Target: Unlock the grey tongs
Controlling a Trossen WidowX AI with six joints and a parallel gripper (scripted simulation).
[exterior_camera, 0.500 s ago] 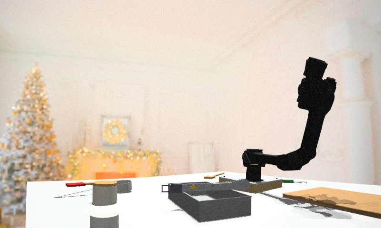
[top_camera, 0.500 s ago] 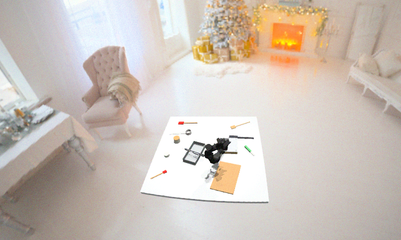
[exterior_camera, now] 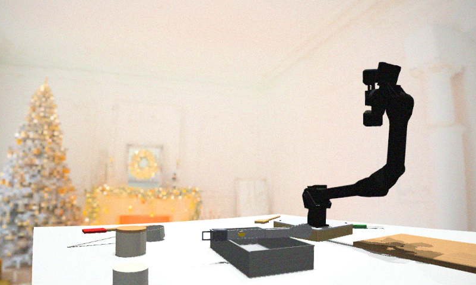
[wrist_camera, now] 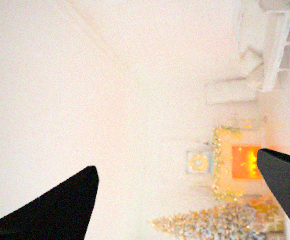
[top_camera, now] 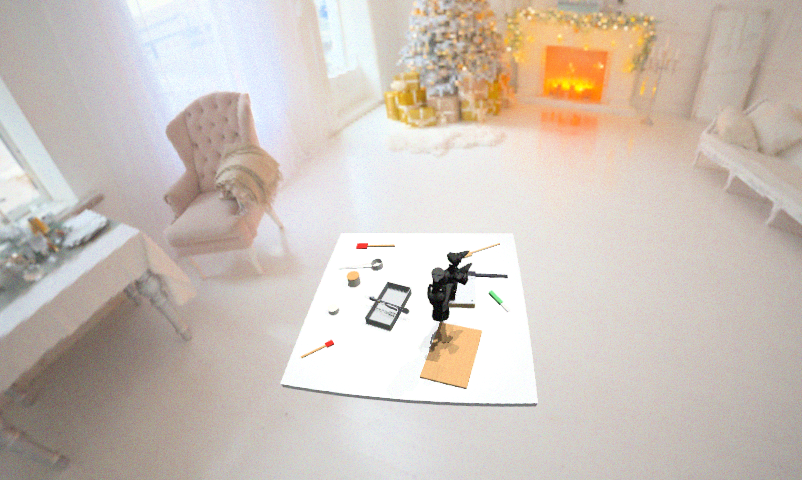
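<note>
Right now my gripper tip is 46 cm short of the grey roasting tin, 7 cm to the left of it and 47 cm above it. Also, from my gripper tip: green-handled tool (19 cm behind, 16 cm to the right, 48 cm below); then wooden board (6 cm ahead, 22 cm to the left, 48 cm below); then lidded cream jar (73 cm ahead, 25 cm to the right, 46 cm below).
</note>
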